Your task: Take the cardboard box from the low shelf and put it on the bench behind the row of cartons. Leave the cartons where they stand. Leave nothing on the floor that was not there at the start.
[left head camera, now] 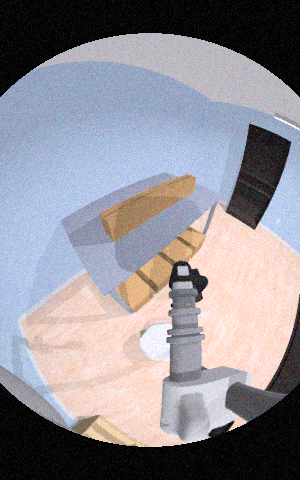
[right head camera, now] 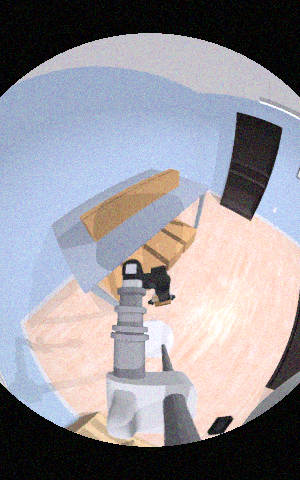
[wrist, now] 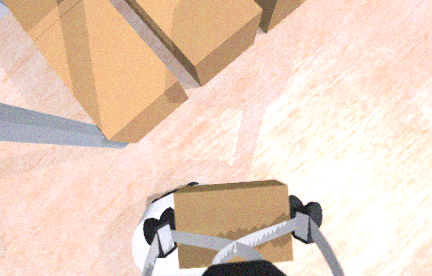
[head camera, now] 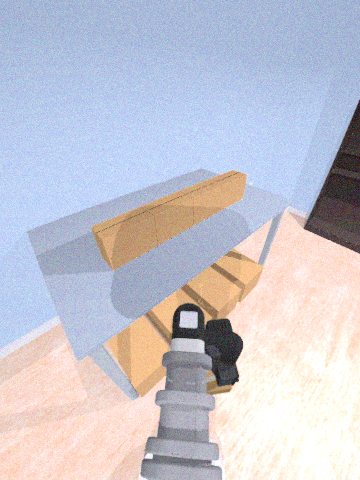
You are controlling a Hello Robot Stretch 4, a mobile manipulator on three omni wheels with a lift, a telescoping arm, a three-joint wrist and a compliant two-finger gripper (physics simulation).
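Frame: origin at the robot's base, x ahead, y right, z down, level; metres.
Where they show: gripper, fingertip midpoint: (wrist: 231, 217) (head camera: 213, 383); robot's base at its link origin: (left head camera: 160, 341) (right head camera: 153, 337).
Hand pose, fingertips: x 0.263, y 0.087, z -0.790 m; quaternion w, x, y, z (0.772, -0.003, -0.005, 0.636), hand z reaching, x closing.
Note:
Each offset is from my fingertips to the top centre of the thing. "pt": to the spot under its first point. Level surfaces: height alone.
My gripper (right head camera: 162, 300) (wrist: 231, 217) is shut on a cardboard box @[dx +0.002, dy +0.000, dz -0.044 m] (head camera: 220, 389) (wrist: 230, 205), one finger pad at each side in the wrist view. In the head view the arm and wrist hide most of the box. The wrist is at the bench's front side; the box hangs in front of the bench. The grey bench @[dz -0.096 m] (head camera: 200, 245) (left head camera: 145, 245) (right head camera: 125, 241) stands near the wall. A row of cartons @[dx +0.685, dy -0.219, dz -0.276 m] (head camera: 172, 220) (left head camera: 150, 202) (right head camera: 135, 202) stands along its top, with a strip of bench top behind it.
Several large cartons @[pt dx +0.274, dy -0.392, dz +0.549 m] (head camera: 140, 350) (left head camera: 132, 290) (wrist: 125, 75) lie under the bench. A bench leg @[pt dx +0.083, dy -0.402, dz +0.311 m] (wrist: 55, 127) shows at the left. A dark tall unit (head camera: 330, 220) (left head camera: 240, 215) (right head camera: 235, 200) stands to the right. A pale wooden piece (left head camera: 100, 431) and a small black object (right head camera: 220, 425) are near the base.

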